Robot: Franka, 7 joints.
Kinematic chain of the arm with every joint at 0, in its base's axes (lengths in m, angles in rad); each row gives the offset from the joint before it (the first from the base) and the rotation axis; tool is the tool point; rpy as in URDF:
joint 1: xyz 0 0 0.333 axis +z
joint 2: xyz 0 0 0 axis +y
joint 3: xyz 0 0 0.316 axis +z
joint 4: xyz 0.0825 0 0 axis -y
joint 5: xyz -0.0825 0 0.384 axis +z
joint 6: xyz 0 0 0 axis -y
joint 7: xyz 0.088 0 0 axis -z
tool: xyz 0 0 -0.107 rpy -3.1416 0 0
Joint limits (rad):
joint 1: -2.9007..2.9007
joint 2: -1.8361..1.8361
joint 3: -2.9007..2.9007
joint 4: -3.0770..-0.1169
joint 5: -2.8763..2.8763
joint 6: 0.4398..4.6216
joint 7: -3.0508..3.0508
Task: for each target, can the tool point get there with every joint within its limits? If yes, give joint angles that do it. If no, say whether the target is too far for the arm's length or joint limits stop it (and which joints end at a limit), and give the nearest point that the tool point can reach.
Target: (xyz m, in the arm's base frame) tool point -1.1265 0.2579 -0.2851
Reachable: no: too far | nearest point -0.7374 0.1688 -0.0716 | short by 0.453 m
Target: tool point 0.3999 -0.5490 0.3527
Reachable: yes | joints 1.8242 -1.1322 -2.4313 -0.6549 0.1884 0.8109 -1.0549
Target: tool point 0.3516 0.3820 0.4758
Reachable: yes | joints 0.6483 -0.0009 -0.0041 -2.3422 2.3411 1.2057 -1.9578
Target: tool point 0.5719 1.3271 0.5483
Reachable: no: too far | nearest point 0.3358 0.7792 0.4594 | short by 0.603 m
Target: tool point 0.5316 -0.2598 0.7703
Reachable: yes | joints -2.3546 0.0510 1.9424 -1.5107 2.1185 2.4919 -1.8199
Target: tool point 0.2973 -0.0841 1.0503
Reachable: yes | joints -1.5777 0.6770 2.3015 -1.2218 2.1571 1.5834 1.2530
